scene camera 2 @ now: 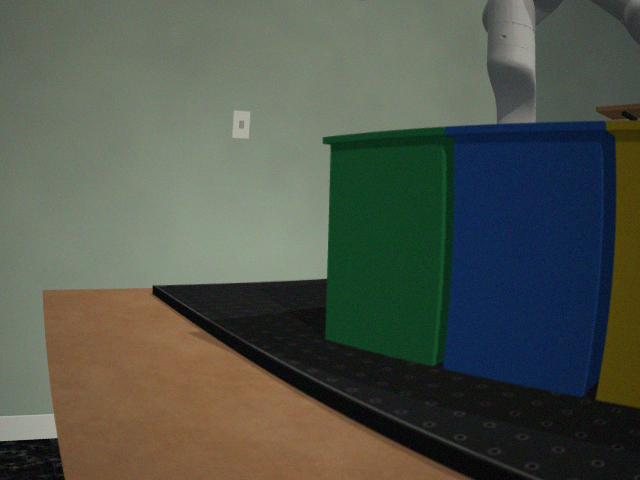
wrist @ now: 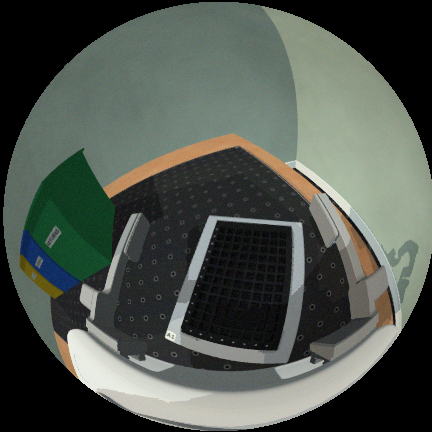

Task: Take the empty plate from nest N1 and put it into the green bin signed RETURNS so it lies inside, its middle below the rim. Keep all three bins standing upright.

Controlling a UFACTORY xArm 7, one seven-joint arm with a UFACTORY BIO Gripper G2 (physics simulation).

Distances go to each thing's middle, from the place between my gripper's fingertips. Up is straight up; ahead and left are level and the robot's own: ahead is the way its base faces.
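Labels:
Grey slab [wrist: 292, 316]: my gripper 5 cm past it, 1 cm to the right of it, 6 cm above it.

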